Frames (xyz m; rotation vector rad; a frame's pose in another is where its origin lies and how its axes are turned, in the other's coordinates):
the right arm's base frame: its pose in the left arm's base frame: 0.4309 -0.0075 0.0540 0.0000 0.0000 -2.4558
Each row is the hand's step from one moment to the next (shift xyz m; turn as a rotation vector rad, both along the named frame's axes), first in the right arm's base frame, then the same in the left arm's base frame.
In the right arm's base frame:
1: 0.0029 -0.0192 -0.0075 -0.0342 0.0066 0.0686
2: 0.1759 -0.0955 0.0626 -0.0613 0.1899 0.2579
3: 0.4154 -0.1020 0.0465 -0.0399 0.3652 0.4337
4: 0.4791 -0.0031 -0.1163 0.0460 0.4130 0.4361
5: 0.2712 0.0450 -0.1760 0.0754 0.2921 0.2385
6: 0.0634 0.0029 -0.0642 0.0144 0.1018 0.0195
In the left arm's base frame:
1: -0.0144 0.0130 -0.0075 0.0306 0.0166 0.0686
2: -0.1966 -0.0375 0.0626 0.1677 -0.1081 0.2579
3: -0.3861 -0.1841 0.0465 0.2622 -0.2574 0.4337
4: -0.3727 -0.3010 -0.1163 0.2259 -0.3488 0.4361
5: -0.1814 -0.2066 -0.1760 0.1266 -0.2738 0.2385
6: -0.0472 -0.0424 -0.0642 0.0533 -0.0879 0.0195

